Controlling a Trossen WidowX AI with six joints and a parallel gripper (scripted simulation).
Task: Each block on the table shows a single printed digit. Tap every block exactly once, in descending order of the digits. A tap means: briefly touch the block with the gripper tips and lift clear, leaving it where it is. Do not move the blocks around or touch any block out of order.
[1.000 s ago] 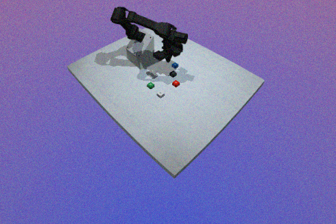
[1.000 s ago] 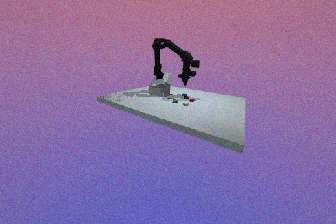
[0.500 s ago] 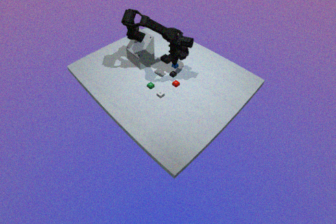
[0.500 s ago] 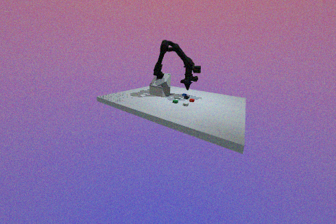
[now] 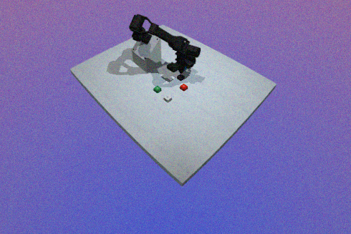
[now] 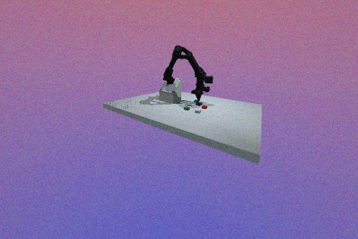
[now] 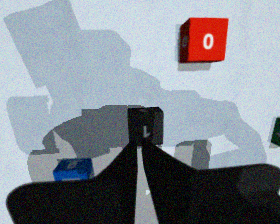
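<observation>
Right now the black block is 10 mm ahead of my gripper tip, 10 mm to the right of it and 30 mm below it. Also, from my gripper tip: red block 80 mm ahead, 60 mm to the right, 30 mm below; then blue block 50 mm behind, 70 mm to the left, 30 mm below; then green block 10 mm behind, 180 mm to the right, 30 mm below.
</observation>
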